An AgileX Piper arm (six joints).
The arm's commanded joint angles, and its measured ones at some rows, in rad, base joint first. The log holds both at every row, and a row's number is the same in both.
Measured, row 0: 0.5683, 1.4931, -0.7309, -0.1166, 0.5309, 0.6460
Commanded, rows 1 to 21: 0.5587, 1.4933, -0.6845, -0.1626, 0.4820, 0.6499; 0.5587, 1.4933, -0.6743, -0.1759, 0.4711, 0.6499; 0.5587, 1.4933, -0.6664, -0.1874, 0.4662, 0.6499; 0.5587, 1.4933, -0.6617, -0.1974, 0.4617, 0.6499; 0.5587, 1.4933, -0.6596, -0.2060, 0.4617, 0.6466; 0.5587, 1.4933, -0.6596, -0.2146, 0.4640, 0.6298; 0.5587, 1.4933, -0.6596, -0.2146, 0.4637, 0.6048; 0.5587, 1.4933, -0.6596, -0.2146, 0.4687, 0.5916; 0.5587, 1.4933, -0.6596, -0.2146, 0.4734, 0.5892; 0.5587, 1.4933, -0.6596, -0.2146, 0.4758, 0.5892; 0.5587, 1.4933, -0.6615, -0.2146, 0.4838, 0.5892; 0.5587, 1.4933, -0.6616, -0.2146, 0.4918, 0.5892; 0.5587, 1.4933, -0.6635, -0.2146, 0.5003, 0.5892; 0.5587, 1.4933, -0.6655, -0.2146, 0.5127, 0.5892; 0.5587, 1.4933, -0.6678, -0.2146, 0.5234, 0.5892; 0.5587, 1.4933, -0.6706, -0.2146, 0.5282, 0.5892; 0.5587, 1.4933, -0.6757, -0.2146, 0.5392, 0.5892; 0.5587, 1.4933, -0.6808, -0.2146, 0.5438, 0.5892; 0.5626, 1.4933, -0.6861, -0.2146, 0.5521, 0.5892; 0.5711, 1.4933, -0.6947, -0.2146, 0.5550, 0.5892; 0.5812, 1.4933, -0.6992, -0.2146, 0.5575, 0.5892
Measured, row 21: 0.5683, 1.4931, -0.6737, -0.2028, 0.5418, 0.5991
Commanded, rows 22 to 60: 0.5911, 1.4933, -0.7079, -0.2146, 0.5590, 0.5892; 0.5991, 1.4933, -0.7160, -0.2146, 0.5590, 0.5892; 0.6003, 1.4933, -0.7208, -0.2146, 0.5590, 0.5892; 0.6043, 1.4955, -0.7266, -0.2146, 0.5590, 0.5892; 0.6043, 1.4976, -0.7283, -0.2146, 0.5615, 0.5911; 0.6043, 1.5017, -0.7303, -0.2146, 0.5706, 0.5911; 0.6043, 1.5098, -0.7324, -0.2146, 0.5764, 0.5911; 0.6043, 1.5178, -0.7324, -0.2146, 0.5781, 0.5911; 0.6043, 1.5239, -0.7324, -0.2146, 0.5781, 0.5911; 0.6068, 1.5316, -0.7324, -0.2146, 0.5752, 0.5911; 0.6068, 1.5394, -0.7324, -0.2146, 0.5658, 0.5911; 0.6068, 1.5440, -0.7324, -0.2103, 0.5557, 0.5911; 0.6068, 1.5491, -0.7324, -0.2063, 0.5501, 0.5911; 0.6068, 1.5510, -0.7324, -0.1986, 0.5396, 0.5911; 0.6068, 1.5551, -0.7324, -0.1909, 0.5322, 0.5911; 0.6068, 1.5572, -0.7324, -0.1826, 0.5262, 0.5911; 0.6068, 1.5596, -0.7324, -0.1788, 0.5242, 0.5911; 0.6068, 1.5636, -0.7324, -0.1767, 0.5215, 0.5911; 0.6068, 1.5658, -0.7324, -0.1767, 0.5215, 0.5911; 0.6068, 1.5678, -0.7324, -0.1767, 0.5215, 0.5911; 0.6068, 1.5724, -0.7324, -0.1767, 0.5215, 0.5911; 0.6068, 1.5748, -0.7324, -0.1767, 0.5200, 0.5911; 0.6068, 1.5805, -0.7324, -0.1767, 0.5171, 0.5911; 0.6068, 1.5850, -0.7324, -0.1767, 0.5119, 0.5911; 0.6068, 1.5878, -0.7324, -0.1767, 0.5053, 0.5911; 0.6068, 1.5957, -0.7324, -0.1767, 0.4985, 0.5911; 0.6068, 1.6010, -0.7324, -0.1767, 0.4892, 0.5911; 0.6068, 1.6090, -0.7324, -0.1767, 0.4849, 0.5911; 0.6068, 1.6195, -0.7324, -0.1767, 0.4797, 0.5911; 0.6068, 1.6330, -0.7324, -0.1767, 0.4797, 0.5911; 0.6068, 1.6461, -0.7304, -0.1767, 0.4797, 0.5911; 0.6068, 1.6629, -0.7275, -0.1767, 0.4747, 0.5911; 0.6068, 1.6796, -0.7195, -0.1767, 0.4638, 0.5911; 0.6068, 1.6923, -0.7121, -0.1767, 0.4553, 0.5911; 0.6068, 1.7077, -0.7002, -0.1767, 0.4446, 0.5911; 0.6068, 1.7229, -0.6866, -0.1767, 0.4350, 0.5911; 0.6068, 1.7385, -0.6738, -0.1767, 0.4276, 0.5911; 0.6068, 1.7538, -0.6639, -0.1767, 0.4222, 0.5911; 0.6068, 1.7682, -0.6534, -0.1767, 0.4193, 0.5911
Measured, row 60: 0.6055, 1.6597, -0.7210, -0.1791, 0.4647, 0.5991
